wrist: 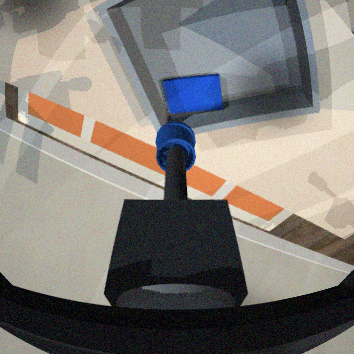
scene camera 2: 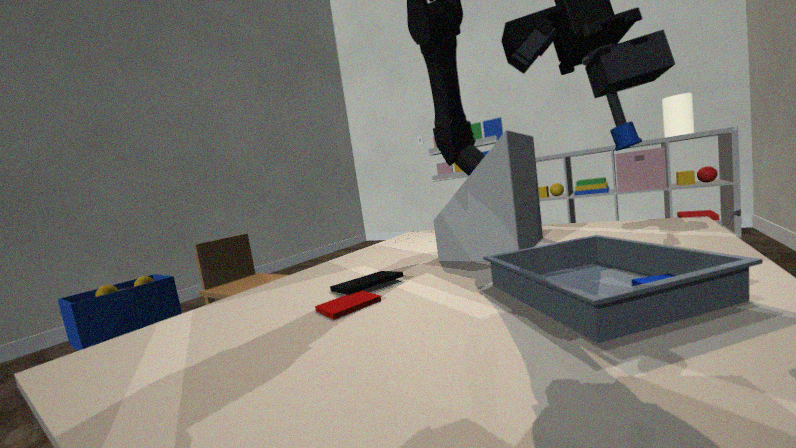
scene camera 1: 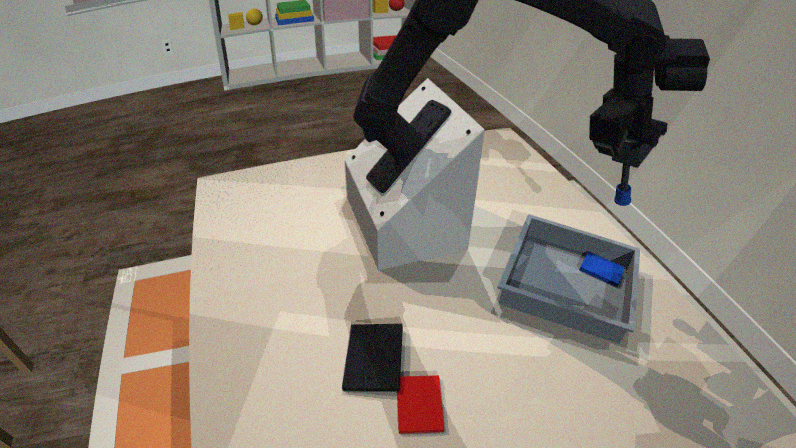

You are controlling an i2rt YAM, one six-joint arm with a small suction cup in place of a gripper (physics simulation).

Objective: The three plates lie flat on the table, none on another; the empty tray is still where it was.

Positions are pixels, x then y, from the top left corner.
suction cup: wrist 174, 130; scene camera 2; scene camera 1
red plate: scene camera 2; scene camera 1; not seen in the wrist view (out of frame)
same spot on suction cup: (scene camera 1: 622, 198) = (scene camera 2: 616, 138)
same spot on red plate: (scene camera 1: 420, 410) = (scene camera 2: 341, 303)
